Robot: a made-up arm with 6 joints.
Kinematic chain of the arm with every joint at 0, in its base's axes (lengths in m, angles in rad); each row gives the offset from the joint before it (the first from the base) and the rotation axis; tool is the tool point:
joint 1: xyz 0 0 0.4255 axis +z
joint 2: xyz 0 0 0 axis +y
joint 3: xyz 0 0 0.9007 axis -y
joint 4: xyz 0 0 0 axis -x
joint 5: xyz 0.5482 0 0 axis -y
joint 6: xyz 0 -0.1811 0 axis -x
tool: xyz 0 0 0
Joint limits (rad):
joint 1: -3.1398..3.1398
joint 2: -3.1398..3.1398
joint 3: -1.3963..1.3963
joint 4: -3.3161..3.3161
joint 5: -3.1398..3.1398
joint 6: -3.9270..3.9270
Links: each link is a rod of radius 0.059 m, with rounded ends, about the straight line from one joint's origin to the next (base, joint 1, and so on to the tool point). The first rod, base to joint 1, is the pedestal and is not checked.
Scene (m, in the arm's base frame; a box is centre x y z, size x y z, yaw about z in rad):
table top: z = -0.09
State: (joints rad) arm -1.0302 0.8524 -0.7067 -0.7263 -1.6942 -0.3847
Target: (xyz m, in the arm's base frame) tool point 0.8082 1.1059 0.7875
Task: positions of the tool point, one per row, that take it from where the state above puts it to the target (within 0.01 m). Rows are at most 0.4 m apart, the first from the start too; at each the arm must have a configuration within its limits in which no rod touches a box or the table.
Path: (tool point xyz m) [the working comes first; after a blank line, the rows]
Joints at the target: 1.0610 1.1127 1.1794 -0.4152 -1.6942 -0.3847
Straight joint move there: clear.

1: 0.4070 -0.5885 0.4359
2: 0.6622 -0.5333 0.4276
3: 0.9022 -0.3796 0.4433
4: 1.0877 -0.1357 0.4814
5: 1.1845 0.1743 0.5388
6: 1.1710 0.5133 0.6121
7: 1.0414 0.8380 0.6966
8: 0.8082 1.1059 0.7875

